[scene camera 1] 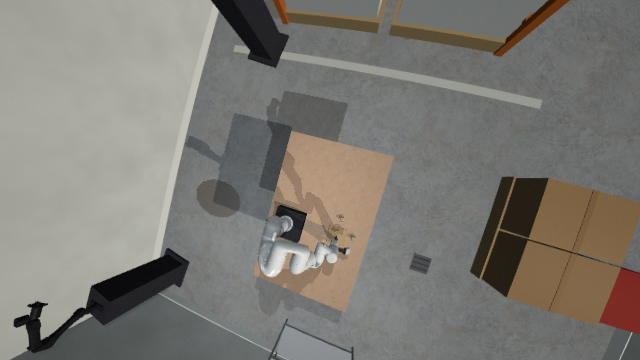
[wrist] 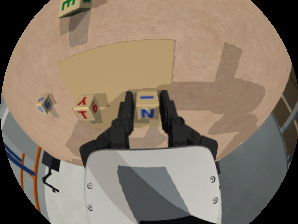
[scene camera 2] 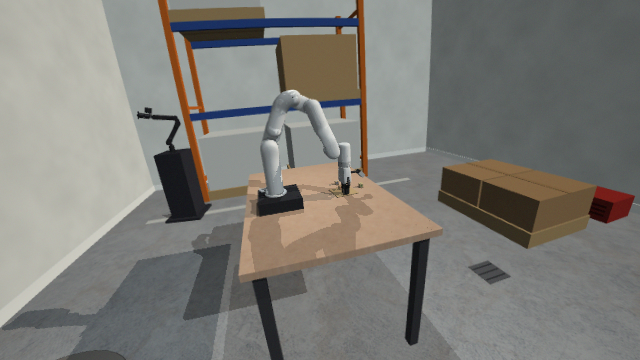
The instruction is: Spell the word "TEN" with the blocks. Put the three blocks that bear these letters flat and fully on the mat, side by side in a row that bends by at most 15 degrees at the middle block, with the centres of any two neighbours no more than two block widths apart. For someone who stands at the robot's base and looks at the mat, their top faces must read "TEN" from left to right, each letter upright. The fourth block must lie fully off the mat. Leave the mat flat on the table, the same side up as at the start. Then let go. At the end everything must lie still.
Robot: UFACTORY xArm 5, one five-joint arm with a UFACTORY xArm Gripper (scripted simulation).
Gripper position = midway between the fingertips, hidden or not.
Observation:
I see my gripper (wrist: 146, 99) and a tan mat (wrist: 108, 71).

